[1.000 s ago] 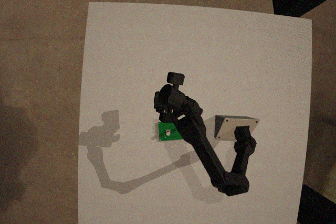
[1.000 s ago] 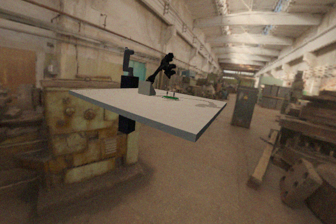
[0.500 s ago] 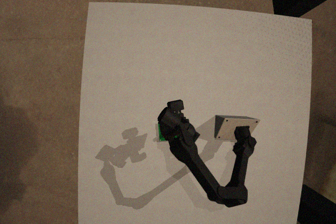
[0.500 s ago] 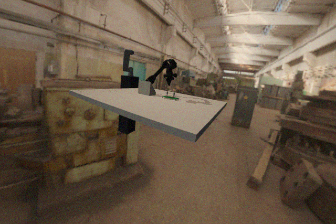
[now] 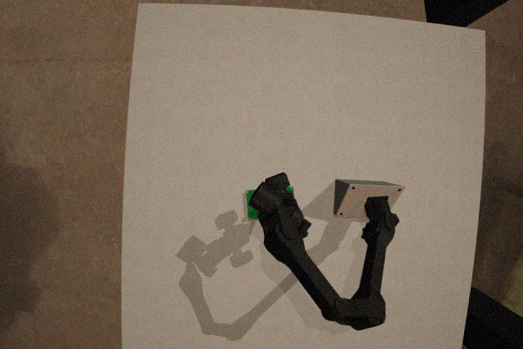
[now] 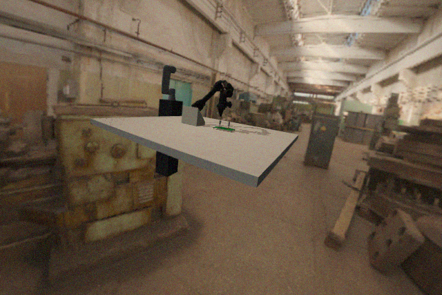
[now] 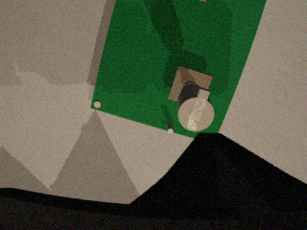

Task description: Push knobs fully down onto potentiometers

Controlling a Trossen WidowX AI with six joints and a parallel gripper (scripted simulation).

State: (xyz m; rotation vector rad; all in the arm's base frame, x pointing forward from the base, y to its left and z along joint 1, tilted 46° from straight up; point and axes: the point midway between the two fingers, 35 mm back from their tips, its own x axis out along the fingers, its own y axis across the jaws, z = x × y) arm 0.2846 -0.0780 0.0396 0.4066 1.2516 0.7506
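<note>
My gripper tip is now 5 cm above the knob.
</note>
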